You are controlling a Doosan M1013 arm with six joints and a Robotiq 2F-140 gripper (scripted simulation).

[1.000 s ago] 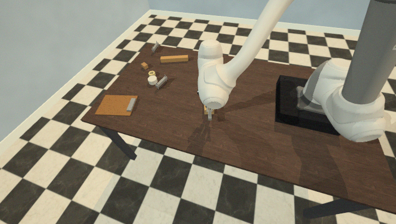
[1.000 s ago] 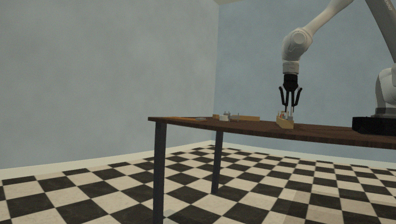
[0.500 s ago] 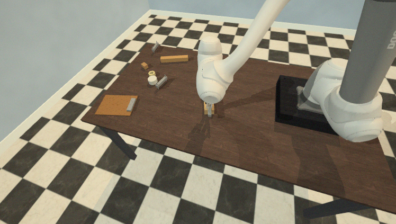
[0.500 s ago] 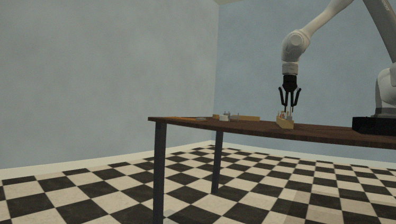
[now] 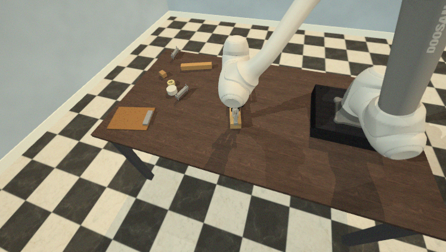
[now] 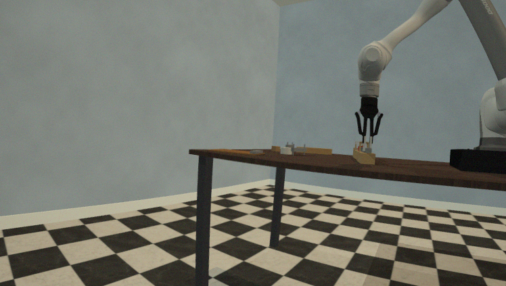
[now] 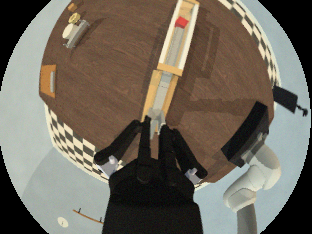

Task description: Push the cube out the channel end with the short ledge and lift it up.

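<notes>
Now: the wooden channel 7 cm ahead of my hand, 19 cm to the right of it and 3 cm below it. Round my hand: yellow ring: 51 cm ahead, 15 cm to the right, 7 cm below; red cube: 9 cm ahead, 22 cm to the right, 3 cm below; grey piece: 3 cm below.
</notes>
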